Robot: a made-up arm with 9 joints.
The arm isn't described. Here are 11 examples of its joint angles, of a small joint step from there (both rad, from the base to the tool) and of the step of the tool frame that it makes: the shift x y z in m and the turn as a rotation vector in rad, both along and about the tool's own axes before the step.
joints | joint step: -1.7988 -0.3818 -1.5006 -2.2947 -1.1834 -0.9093 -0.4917 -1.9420 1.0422 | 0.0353 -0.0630 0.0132 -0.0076 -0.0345 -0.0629 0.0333 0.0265 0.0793
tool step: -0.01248 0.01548 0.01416 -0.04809 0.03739 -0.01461
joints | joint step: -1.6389 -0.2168 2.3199 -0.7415 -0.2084 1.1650 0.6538 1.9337 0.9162 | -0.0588 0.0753 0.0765 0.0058 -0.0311 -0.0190 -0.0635 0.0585 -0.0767
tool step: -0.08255 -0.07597 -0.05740 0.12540 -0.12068 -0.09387
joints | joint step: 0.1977 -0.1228 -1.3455 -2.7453 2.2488 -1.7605 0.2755 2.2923 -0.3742 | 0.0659 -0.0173 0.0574 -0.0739 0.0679 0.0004 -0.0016 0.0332 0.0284
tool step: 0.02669 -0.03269 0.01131 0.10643 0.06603 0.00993
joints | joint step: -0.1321 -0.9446 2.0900 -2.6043 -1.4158 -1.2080 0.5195 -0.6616 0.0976 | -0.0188 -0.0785 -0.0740 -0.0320 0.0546 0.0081 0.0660 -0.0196 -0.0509
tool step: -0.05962 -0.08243 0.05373 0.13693 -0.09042 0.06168
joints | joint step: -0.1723 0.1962 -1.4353 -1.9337 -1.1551 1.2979 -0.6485 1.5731 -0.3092 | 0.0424 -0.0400 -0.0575 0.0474 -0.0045 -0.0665 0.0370 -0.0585 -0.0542
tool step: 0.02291 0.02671 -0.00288 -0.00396 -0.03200 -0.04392
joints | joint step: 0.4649 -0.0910 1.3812 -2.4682 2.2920 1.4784 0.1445 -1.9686 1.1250 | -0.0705 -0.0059 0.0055 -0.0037 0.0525 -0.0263 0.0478 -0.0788 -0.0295
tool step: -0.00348 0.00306 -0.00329 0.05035 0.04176 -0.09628
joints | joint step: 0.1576 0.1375 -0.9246 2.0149 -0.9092 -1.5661 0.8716 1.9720 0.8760 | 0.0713 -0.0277 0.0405 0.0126 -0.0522 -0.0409 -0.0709 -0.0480 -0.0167
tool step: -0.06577 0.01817 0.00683 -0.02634 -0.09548 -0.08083
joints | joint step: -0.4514 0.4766 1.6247 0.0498 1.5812 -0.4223 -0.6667 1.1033 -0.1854 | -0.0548 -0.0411 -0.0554 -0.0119 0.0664 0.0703 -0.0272 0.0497 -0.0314
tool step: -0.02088 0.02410 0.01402 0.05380 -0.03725 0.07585
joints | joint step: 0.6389 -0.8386 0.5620 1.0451 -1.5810 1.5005 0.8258 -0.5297 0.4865 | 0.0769 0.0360 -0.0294 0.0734 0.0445 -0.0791 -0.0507 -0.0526 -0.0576
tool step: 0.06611 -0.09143 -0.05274 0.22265 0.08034 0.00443
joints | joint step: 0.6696 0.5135 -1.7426 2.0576 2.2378 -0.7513 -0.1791 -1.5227 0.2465 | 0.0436 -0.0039 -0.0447 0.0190 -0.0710 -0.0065 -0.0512 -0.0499 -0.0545
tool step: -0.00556 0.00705 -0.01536 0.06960 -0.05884 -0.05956
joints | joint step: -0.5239 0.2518 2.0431 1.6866 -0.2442 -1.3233 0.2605 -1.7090 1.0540 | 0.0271 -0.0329 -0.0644 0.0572 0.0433 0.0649 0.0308 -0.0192 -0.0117
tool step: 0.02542 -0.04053 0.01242 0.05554 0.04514 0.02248
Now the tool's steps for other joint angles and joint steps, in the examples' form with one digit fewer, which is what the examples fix.
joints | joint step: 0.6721 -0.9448 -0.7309 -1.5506 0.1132 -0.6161 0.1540 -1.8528 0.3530 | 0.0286 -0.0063 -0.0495 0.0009 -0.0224 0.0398 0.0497 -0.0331 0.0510
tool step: -0.0452 -0.0429 0.0055 0.0130 -0.0680 -0.0124
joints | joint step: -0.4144 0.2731 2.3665 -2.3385 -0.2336 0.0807 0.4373 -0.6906 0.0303 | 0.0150 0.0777 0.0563 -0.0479 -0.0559 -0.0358 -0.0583 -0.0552 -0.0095
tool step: -0.0185 0.0618 -0.0769 -0.1219 -0.0580 -0.0599
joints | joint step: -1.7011 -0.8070 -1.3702 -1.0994 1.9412 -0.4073 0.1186 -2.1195 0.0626 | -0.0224 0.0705 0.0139 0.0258 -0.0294 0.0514 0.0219 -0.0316 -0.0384
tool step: -0.0077 -0.0383 -0.0080 0.0380 -0.0112 -0.1621
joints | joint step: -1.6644 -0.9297 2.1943 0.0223 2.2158 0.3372 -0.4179 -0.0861 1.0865 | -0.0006 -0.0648 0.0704 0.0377 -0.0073 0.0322 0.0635 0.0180 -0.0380
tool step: -0.0246 0.0547 0.0408 -0.1000 -0.0204 -0.0767
